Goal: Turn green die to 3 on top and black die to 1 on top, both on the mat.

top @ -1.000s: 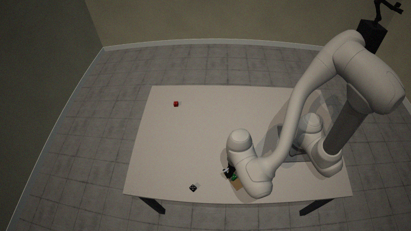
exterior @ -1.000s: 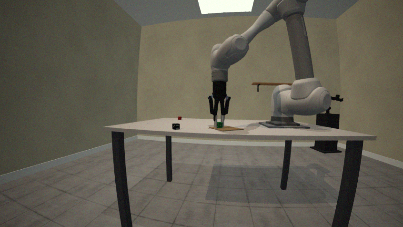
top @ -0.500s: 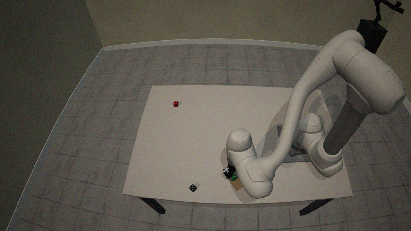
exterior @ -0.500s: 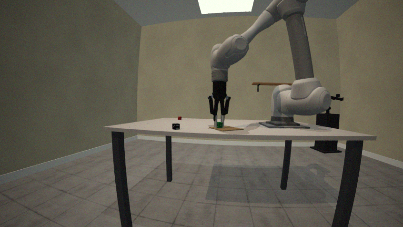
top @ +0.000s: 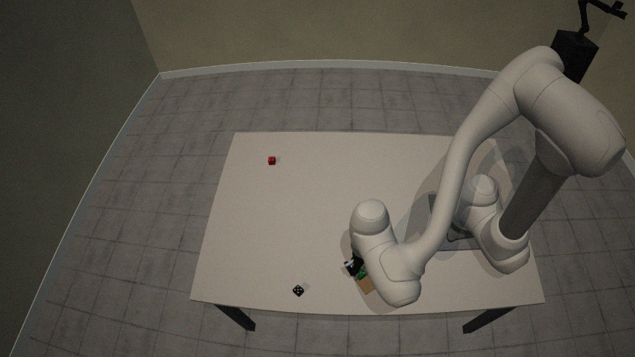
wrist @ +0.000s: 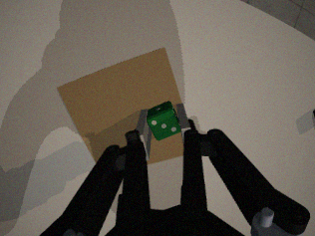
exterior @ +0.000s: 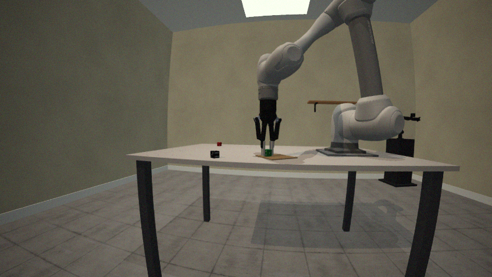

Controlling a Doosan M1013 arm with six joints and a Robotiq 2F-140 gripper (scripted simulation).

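Now: the green die 2 cm below my hand. From my hand the other things lie so: red die (34 cm ahead, 59 cm to the right, 3 cm below); then black die (23 cm ahead, 5 cm to the left, 3 cm below); then tan mat (4 cm behind, 2 cm to the right, 4 cm below).
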